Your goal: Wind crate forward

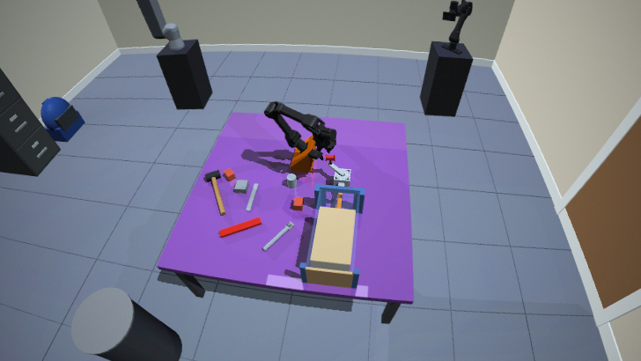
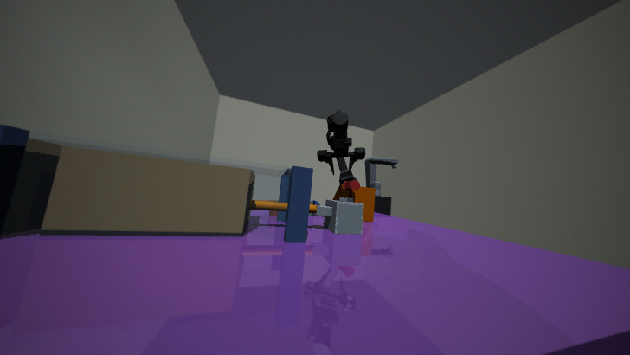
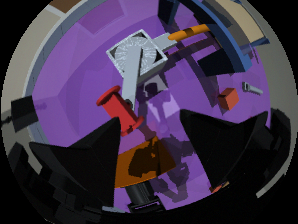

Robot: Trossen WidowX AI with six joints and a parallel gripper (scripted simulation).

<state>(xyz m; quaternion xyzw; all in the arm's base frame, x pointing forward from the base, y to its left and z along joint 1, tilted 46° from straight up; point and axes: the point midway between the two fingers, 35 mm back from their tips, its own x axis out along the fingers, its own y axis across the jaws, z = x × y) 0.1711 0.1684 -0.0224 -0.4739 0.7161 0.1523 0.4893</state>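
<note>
The red knob lies 3 cm behind my gripper tip, 2 cm to the left of it and 5 cm below it. Round my gripper tip: grey bar 16 cm ahead, 42 cm to the right, 19 cm below; then grey winch 2 cm ahead, 9 cm to the left, 16 cm below; then winch handle 1 cm behind, 5 cm to the left, 8 cm below.
</note>
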